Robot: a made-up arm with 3 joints.
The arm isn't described. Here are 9 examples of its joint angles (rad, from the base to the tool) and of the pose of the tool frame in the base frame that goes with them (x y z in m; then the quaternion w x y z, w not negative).
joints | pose
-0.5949 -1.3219 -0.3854 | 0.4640 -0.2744 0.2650 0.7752 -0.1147 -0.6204 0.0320
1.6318 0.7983 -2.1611 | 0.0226 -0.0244 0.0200 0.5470 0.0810 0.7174 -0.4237
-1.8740 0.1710 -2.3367 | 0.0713 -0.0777 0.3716 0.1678 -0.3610 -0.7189 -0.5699
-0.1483 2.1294 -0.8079 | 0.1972 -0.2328 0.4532 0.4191 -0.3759 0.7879 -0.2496
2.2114 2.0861 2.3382 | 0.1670 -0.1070 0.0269 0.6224 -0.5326 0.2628 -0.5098
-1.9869 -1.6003 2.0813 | 0.4892 0.0161 0.2656 0.3264 0.6330 -0.3056 -0.6320
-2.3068 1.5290 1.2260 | 0.1069 0.1047 0.2876 0.6033 -0.3782 0.6091 -0.3492
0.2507 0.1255 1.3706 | 0.2747 -0.0839 0.0000 0.7617 0.1360 -0.0308 0.6328
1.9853 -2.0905 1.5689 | 0.4668 -0.0595 0.0432 0.7058 -0.0366 -0.6314 -0.3191
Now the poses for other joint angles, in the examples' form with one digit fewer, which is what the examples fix.
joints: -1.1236 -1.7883 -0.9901
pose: 0.512 -0.172 0.400 0.664 0.020 -0.739 0.114
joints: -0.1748 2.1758 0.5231
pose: 0.141 -0.187 0.361 0.467 0.189 0.863 0.045
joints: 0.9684 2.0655 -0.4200
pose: 0.166 -0.305 0.072 0.527 0.075 0.793 0.296
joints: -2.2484 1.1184 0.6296
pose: 0.127 0.081 0.386 0.496 -0.656 0.455 -0.342
